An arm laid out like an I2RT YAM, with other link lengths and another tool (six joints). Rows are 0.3 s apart.
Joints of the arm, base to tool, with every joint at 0 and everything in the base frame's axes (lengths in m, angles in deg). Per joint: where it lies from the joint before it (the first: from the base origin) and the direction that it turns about. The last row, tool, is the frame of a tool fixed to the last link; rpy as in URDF.
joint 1: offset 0 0 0.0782 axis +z
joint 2: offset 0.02 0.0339 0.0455 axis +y
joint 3: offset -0.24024 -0.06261 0 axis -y
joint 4: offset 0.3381 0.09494 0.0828 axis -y
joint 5: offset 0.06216 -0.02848 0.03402 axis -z
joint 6: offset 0.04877 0 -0.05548 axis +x
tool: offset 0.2 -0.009 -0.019 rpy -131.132 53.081 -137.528
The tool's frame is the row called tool.
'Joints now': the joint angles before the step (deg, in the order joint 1, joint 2, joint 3, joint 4, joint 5, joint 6). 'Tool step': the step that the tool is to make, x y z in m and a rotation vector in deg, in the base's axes. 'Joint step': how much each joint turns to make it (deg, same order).
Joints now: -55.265, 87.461, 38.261, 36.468, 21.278, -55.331
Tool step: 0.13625, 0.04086, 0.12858, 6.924, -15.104, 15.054
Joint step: 8.787, -6.339, 18.861, -25.244, -9.770, 14.841
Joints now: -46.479, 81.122, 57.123, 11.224, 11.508, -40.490
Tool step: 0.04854, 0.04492, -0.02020, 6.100, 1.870, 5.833
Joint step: 5.749, 2.602, 4.262, -7.802, -0.940, 3.038
